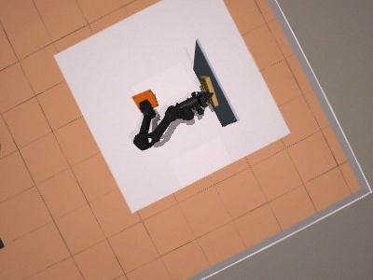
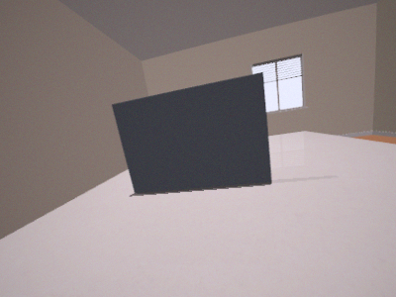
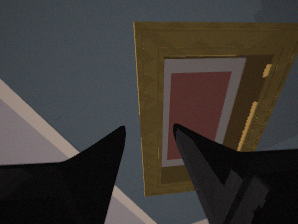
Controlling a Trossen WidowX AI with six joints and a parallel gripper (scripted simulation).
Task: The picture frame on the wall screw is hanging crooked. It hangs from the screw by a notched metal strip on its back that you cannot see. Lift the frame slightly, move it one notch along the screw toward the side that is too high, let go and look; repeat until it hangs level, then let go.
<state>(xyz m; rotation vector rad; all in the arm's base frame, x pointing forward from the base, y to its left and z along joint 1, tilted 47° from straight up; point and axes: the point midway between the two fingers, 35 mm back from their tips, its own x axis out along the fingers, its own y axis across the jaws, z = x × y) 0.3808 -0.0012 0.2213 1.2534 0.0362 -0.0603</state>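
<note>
The picture frame is 5 cm below my gripper tip, 3 cm to the left of it and 1 cm ahead of it. From my gripper tip the other things lie so: wall panel 6 cm below, 2 cm to the left, 2 cm ahead.
</note>
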